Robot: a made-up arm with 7 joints. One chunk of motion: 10 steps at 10 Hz.
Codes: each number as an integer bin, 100 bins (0 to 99) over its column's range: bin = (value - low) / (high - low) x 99, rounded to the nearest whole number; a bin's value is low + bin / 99 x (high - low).
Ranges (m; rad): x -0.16..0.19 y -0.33..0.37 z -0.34..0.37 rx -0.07..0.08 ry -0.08..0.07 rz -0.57..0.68
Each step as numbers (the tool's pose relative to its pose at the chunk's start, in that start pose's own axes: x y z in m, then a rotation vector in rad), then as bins.
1 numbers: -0.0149 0.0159 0.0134 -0.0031 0.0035 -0.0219
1 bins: 41 49 49 44 55 43
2 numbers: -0.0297 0.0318 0.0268 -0.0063 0.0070 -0.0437
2 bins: 37 51 51 42 57 42
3 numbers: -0.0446 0.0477 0.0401 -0.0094 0.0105 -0.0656
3 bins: 33 53 53 40 60 40
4 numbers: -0.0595 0.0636 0.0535 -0.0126 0.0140 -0.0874
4 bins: 28 56 55 38 62 38
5 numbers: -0.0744 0.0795 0.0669 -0.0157 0.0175 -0.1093
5 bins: 24 58 57 36 64 36
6 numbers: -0.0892 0.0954 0.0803 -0.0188 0.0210 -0.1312
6 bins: 20 60 59 34 67 35
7 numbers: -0.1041 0.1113 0.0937 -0.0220 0.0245 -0.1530
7 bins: 16 62 60 32 69 33
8 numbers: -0.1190 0.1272 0.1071 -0.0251 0.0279 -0.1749
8 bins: 12 65 62 30 71 31
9 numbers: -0.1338 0.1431 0.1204 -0.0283 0.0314 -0.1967
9 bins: 7 67 64 28 74 30
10 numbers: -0.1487 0.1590 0.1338 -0.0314 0.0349 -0.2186
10 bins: 3 69 66 25 76 28
